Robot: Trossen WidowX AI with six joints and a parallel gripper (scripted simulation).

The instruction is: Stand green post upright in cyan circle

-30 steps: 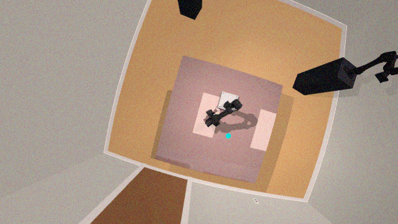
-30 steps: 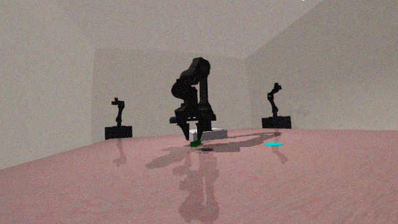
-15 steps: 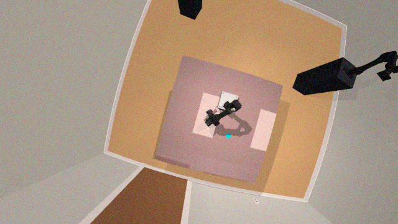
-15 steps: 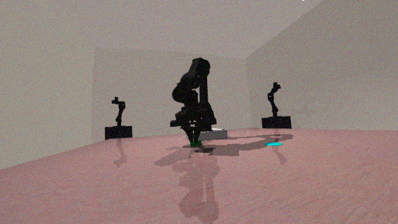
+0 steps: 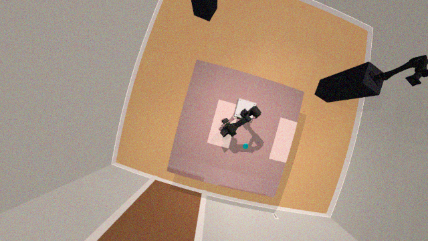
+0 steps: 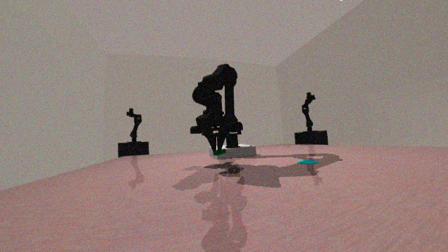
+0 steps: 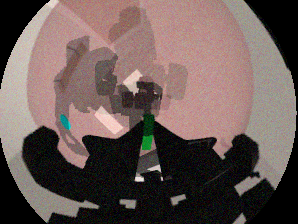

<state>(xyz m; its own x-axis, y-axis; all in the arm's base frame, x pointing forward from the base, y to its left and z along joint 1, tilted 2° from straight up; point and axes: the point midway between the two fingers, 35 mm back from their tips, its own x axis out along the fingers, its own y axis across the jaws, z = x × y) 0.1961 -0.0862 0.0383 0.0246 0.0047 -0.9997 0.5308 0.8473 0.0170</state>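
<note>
My gripper tip is 27 cm to the right of the cyan circle, 11 cm short of it and 4 cm above it. Also, from my gripper tip: green post (2 cm behind, 1 cm to the left).
</note>
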